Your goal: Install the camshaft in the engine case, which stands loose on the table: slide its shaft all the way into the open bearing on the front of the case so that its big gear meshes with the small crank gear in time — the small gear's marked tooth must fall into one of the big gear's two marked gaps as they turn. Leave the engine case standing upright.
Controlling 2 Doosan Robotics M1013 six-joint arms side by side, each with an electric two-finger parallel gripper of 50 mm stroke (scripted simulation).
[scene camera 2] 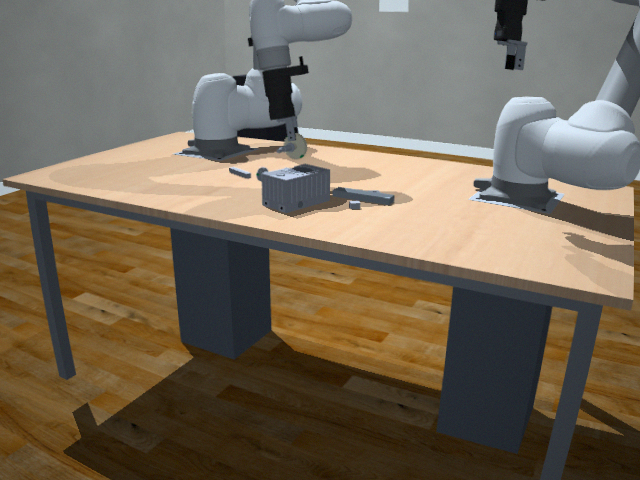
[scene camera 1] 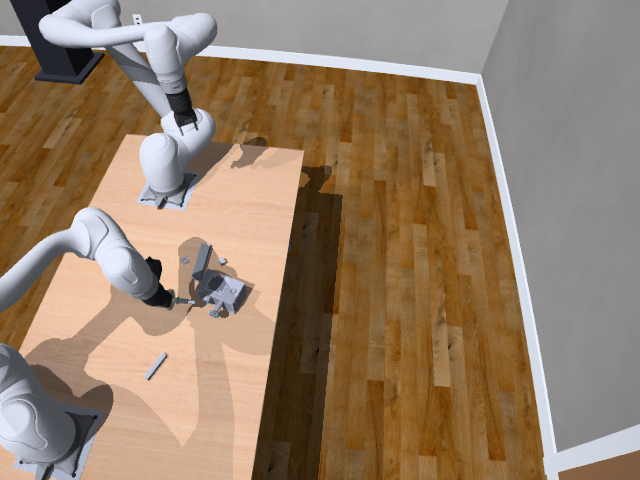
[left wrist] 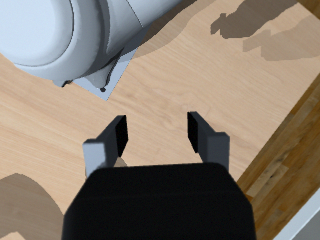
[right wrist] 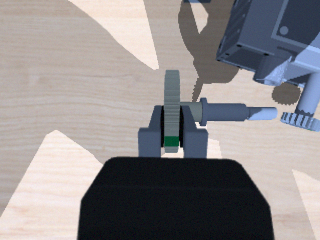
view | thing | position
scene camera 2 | right gripper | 294,140
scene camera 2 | grey engine case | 295,188
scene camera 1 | grey engine case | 219,289
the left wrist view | left gripper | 157,126
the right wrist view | right gripper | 171,118
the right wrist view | camshaft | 202,111
